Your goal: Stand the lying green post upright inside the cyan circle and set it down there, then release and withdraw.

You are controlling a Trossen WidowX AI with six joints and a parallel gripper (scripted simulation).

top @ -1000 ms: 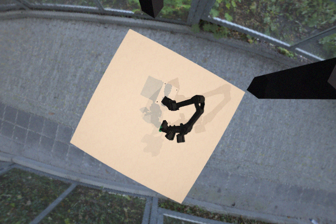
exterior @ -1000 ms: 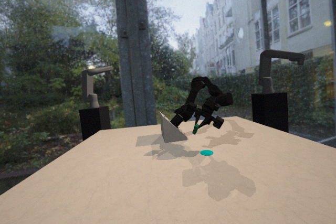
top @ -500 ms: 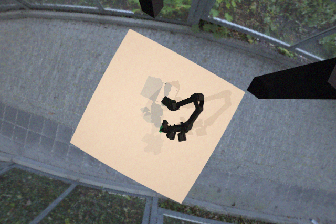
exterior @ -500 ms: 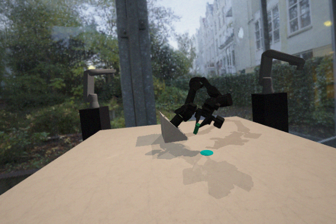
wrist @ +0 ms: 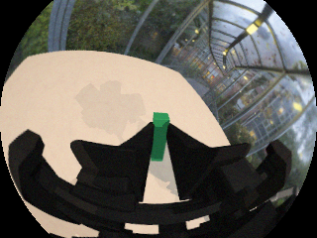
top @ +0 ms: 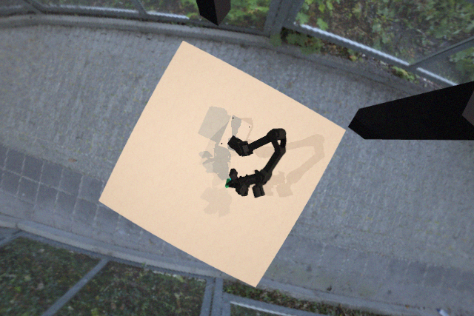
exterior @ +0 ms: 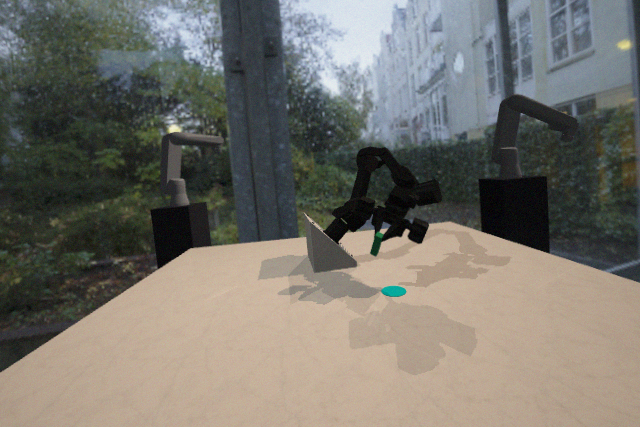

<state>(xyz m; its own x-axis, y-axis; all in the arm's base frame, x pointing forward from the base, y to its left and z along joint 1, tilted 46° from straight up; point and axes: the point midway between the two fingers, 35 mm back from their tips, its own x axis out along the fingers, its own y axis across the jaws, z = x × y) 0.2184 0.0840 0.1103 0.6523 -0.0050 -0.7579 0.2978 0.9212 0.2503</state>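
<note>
My gripper tip is now 3 cm to the right of the cyan circle and 14 cm above it. The rest, counted from my gripper tip: green post: 1 cm behind, 2 cm below.
</note>
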